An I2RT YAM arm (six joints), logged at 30 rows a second.
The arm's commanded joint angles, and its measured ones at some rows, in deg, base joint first. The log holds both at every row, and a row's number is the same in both.
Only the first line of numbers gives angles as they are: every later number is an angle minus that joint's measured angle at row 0.
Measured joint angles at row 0:
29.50 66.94 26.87 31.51 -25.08 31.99
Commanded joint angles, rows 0 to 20:
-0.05 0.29 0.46 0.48 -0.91 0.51
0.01 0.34 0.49 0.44 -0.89 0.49
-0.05 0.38 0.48 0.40 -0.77 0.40
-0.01 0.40 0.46 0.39 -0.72 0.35
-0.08 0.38 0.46 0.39 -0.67 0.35
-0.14 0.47 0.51 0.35 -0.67 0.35
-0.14 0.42 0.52 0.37 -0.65 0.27
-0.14 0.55 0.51 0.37 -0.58 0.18
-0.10 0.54 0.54 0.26 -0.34 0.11
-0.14 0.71 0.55 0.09 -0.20 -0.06
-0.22 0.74 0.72 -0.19 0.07 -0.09
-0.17 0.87 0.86 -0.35 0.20 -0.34
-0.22 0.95 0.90 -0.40 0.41 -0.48
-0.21 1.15 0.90 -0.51 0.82 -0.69
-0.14 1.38 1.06 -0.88 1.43 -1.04
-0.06 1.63 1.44 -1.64 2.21 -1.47
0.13 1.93 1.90 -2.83 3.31 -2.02
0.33 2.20 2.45 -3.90 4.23 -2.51
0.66 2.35 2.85 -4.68 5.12 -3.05
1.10 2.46 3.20 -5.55 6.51 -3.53
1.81 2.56 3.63 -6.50 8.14 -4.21
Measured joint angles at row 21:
0.70 2.38 2.54 -4.11 3.98 -1.90
